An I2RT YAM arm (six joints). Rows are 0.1 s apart.
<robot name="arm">
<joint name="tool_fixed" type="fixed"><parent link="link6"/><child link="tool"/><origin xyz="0 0 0"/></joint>
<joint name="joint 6" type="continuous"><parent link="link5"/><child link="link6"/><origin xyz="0.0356 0 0.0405" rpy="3.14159 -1.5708 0"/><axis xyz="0 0 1"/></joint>
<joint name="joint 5" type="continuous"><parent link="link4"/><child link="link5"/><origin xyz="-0.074 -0.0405 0.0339" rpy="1.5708 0 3.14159"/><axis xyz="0 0 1"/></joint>
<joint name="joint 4" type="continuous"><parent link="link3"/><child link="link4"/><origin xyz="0.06 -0.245 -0.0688" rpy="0 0 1.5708"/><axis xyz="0 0 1"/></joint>
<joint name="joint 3" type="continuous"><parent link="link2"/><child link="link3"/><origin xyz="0 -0.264 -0.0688" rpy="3.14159 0 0"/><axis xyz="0 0 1"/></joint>
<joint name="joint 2" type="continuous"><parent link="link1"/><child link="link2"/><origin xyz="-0.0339 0.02 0.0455" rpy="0 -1.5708 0"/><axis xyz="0 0 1"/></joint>
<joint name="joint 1" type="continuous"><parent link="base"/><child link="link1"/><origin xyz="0 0 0.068" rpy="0 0 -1.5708"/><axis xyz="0 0 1"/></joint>
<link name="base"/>
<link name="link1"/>
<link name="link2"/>
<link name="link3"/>
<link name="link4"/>
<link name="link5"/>
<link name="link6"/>
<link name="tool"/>
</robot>
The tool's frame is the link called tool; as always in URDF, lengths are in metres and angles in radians. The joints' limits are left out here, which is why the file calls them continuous.
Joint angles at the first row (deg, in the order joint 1, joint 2, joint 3, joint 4, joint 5, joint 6):
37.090 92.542 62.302 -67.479 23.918 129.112
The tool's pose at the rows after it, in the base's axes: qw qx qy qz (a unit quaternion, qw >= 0); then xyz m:
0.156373 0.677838 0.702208 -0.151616 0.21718 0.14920 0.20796
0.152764 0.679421 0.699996 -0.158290 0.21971 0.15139 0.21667
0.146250 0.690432 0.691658 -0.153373 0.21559 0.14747 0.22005
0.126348 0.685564 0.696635 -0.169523 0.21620 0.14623 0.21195
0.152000 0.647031 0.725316 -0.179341 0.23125 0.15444 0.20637
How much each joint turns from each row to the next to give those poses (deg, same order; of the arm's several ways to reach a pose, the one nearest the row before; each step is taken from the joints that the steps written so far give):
0.086 3.428 5.099 -9.131 -3.610 -1.225
0.002 0.624 2.646 -2.921 -0.357 0.428
-0.263 -1.494 -0.784 -0.359 -0.961 1.145
-0.527 1.130 -0.795 0.084 -1.764 -1.309
-0.003 3.856 2.969 0.961 3.930 -5.004

